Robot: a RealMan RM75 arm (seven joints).
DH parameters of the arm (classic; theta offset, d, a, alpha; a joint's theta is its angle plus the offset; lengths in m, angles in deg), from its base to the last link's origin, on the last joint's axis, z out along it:
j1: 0 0.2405 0 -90
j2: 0 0 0 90
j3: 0 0.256 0 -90
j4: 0 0 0 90
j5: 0 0.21 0 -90
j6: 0 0 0 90
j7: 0 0.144 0 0
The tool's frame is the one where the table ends.
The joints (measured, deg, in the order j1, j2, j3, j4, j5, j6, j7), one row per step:
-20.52 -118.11 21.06 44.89 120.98 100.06 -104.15
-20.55 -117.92 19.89 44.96 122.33 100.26 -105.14
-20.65 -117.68 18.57 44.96 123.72 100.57 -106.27
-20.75 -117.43 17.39 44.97 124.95 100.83 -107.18
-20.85 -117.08 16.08 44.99 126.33 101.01 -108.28
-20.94 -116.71 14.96 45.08 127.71 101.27 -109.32
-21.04 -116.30 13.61 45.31 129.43 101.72 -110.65
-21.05 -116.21 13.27 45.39 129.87 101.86 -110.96
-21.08 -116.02 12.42 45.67 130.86 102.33 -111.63
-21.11 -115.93 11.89 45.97 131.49 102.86 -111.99
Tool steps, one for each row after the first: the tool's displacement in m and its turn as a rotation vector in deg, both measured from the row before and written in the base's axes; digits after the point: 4 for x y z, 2 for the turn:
-0.0034 -0.0018 0.0020 -0.46 0.00 1.48
-0.0033 -0.0017 0.0023 -0.48 -0.19 1.57
-0.0029 -0.0014 0.0023 -0.36 -0.09 1.33
-0.0037 -0.0015 0.0031 -0.33 -0.03 1.63
-0.0033 -0.0016 0.0031 -0.47 0.07 1.46
-0.0037 -0.0023 0.0037 -0.65 0.04 1.76
-0.0009 -0.0007 0.0009 -0.17 0.01 0.43
-0.0018 -0.0018 0.0023 -0.35 -0.01 0.87
-0.0006 -0.0014 0.0016 -0.30 -0.03 0.34

